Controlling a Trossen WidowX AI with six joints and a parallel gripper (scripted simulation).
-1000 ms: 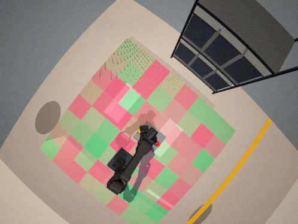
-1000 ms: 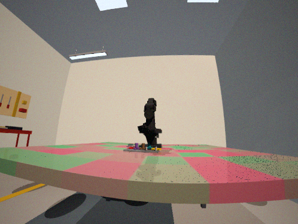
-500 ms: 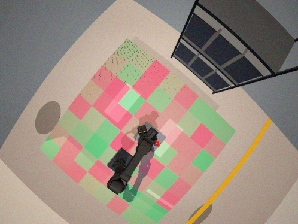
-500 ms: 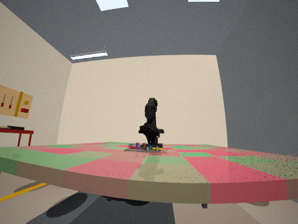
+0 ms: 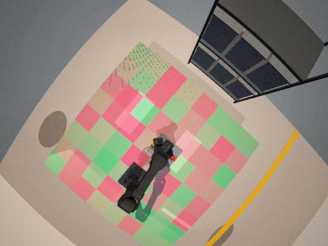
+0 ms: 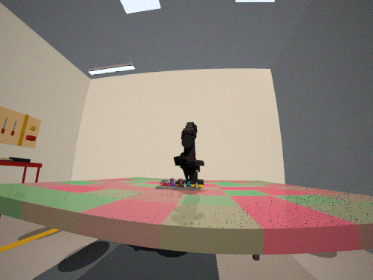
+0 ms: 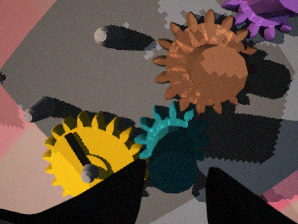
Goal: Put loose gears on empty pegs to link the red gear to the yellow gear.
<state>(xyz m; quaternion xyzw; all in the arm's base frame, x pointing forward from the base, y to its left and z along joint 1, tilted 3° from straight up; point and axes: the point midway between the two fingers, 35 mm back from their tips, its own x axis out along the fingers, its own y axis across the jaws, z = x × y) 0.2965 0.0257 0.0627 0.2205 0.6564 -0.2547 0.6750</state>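
Now: gripper tip 20 mm above the teal gear. From my gripper tip the other things lie so: purple gear: 80 mm to the right, 40 mm ahead, 20 mm below; then yellow gear: 50 mm to the left, 30 mm below, 10 mm ahead; then brown gear: 40 mm to the right, 30 mm ahead, 20 mm below.
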